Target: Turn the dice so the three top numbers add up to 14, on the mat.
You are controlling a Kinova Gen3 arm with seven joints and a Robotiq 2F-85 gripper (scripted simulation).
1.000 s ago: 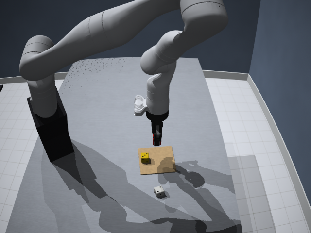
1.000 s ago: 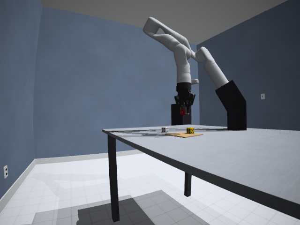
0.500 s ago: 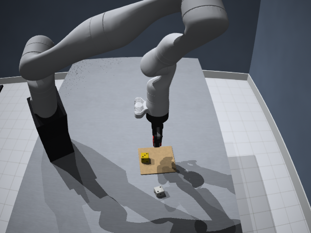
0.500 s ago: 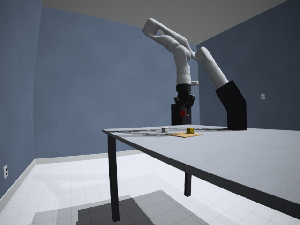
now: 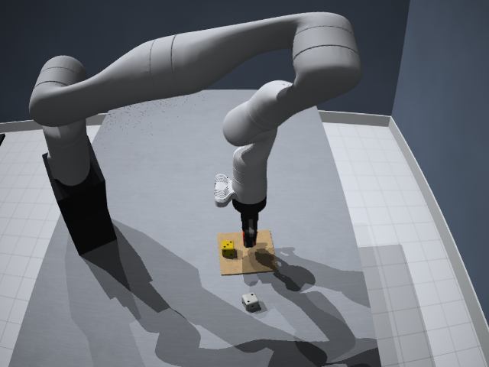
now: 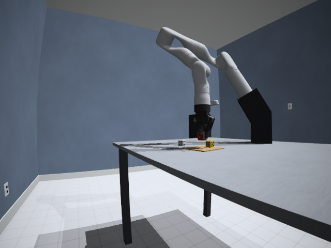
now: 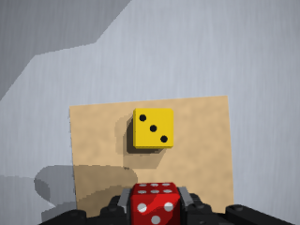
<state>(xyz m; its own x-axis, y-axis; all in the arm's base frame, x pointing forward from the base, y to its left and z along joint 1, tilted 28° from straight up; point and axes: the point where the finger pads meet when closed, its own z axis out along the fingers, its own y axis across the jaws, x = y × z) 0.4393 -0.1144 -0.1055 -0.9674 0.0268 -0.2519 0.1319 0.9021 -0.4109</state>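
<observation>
Now: hand 60 mm above the tan mat. The rest, counted from my hand: red die 10 mm below; then yellow die 50 mm behind, 40 mm below, 10 mm to the left; then white die 160 mm to the right, 50 mm below, 30 mm behind.
</observation>
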